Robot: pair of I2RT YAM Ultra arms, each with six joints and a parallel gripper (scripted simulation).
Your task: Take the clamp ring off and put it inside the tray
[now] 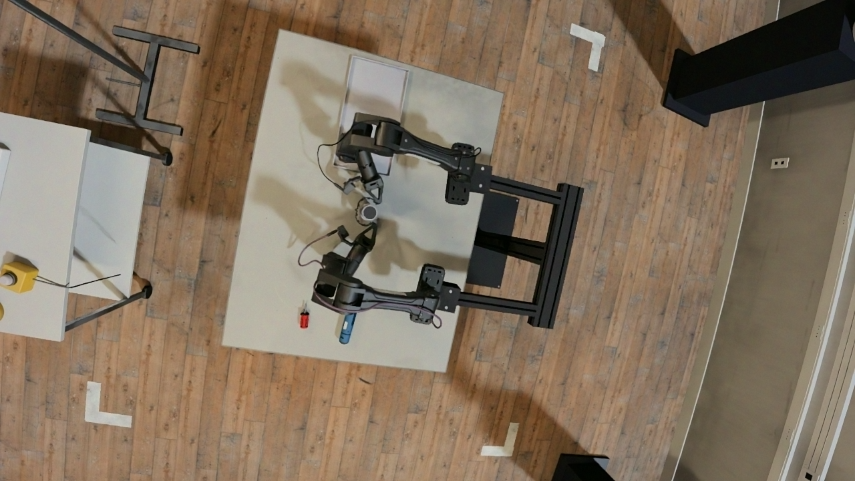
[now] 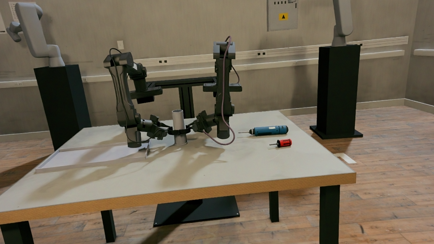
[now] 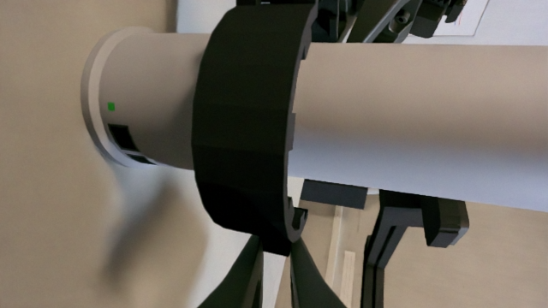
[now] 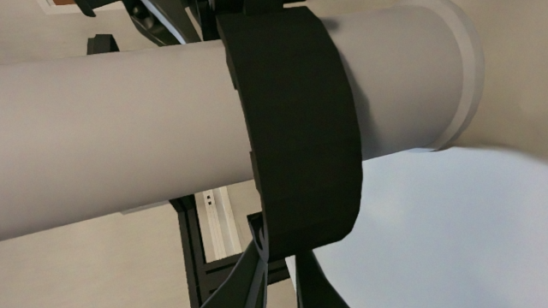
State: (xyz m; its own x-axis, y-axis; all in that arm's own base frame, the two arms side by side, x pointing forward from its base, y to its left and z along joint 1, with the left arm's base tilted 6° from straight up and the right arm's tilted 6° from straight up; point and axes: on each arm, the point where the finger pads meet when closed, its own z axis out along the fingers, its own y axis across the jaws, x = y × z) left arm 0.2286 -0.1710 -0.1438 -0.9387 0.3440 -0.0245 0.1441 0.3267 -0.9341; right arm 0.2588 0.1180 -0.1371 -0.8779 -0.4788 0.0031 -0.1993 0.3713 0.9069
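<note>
Right now my right hand is 4 cm to the right of the pale link tube, 4 cm below it and 3 cm short of it. Round my right hand: small screw: 11 cm to the right, 8 cm ahead, 6 cm below; then black clamp ring: 5 cm to the left, 4 cm ahead; then grey joint module: 5 cm to the left, 4 cm below, 2 cm ahead.
</note>
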